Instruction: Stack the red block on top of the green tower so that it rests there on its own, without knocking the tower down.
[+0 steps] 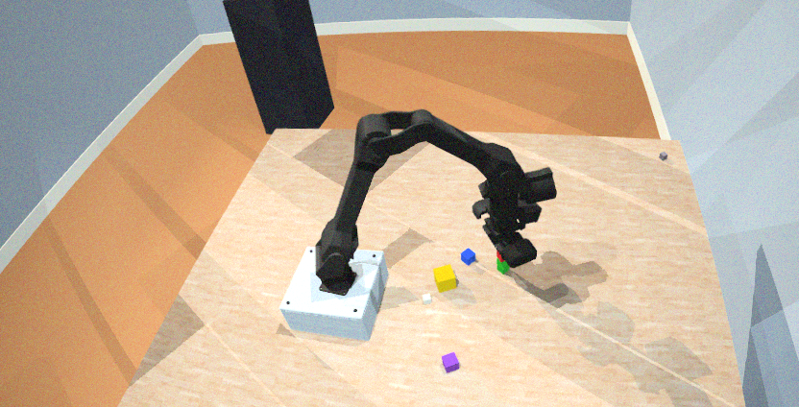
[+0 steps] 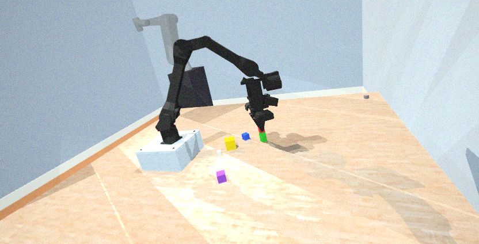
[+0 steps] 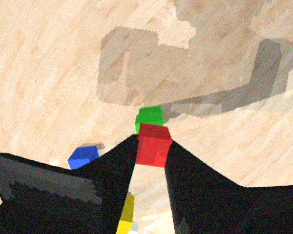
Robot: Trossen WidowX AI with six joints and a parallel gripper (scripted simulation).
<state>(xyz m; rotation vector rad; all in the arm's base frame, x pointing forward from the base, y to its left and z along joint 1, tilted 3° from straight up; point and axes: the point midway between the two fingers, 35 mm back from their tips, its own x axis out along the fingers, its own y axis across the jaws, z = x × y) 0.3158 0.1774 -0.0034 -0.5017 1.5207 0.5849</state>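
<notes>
The small red block lies right at my gripper tip. From my gripper tip the other things lie so: blue block 80 mm behind, 40 mm below, 10 mm to the left; then yellow block 120 mm behind, 70 mm to the right, 30 mm below; then small white cube 140 mm behind, 120 mm to the right, 40 mm below.
</notes>
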